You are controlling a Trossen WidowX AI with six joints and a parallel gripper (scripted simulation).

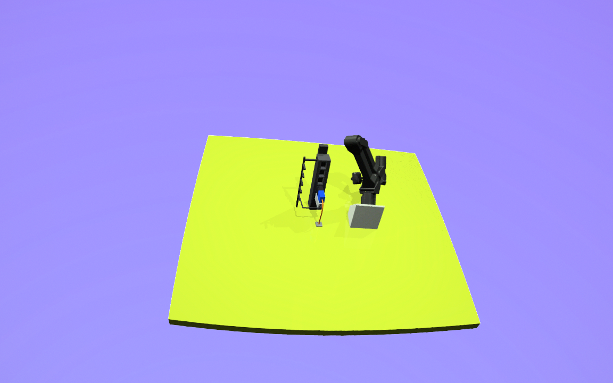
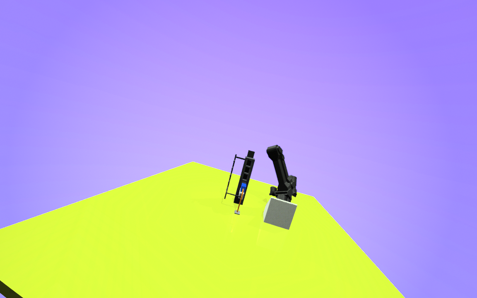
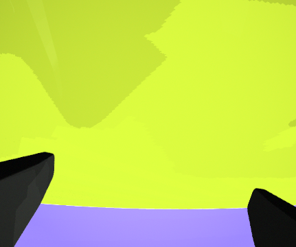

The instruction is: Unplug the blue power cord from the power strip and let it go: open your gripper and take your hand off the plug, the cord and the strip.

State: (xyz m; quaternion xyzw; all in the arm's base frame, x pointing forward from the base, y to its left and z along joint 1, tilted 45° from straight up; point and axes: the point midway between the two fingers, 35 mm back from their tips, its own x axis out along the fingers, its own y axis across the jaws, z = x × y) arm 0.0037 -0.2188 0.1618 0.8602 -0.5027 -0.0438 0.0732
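Now: the blue plug 30 cm to the left of my gripper tip, 22 cm ahead of it and 12 cm above it.
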